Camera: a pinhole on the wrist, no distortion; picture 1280 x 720 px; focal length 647.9 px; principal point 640.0 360.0 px. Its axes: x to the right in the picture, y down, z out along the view. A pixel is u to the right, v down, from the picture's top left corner.
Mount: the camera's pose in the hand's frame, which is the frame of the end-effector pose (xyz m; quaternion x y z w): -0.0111 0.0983 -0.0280 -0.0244 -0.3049 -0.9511 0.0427
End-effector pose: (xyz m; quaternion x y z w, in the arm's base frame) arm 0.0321 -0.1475 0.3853 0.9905 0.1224 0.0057 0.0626
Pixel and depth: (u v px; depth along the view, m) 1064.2 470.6 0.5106
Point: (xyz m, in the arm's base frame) -0.1977 -0.5744 -0.0334
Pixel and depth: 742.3 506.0 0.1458
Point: 0.0455 -0.3171 0.2946
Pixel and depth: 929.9 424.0 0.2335
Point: -0.0175 -0.3969 0.2306
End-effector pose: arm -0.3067 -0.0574 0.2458 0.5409 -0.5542 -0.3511 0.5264
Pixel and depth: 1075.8 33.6 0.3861
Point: -0.6375 0.2577 0.5946
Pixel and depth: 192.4 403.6 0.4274
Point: -0.6477 -0.3414 0.5721
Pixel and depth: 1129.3 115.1 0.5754
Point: -0.8360 0.4168 0.6413
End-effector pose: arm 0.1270 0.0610 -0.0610 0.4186 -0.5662 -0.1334 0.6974
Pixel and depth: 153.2 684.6 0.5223
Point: -0.2692 -0.3051 0.3839
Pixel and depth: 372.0 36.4 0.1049
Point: 0.0560 0.1571 0.1094
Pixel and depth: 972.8 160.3 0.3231
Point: -0.2039 0.3161 0.0807
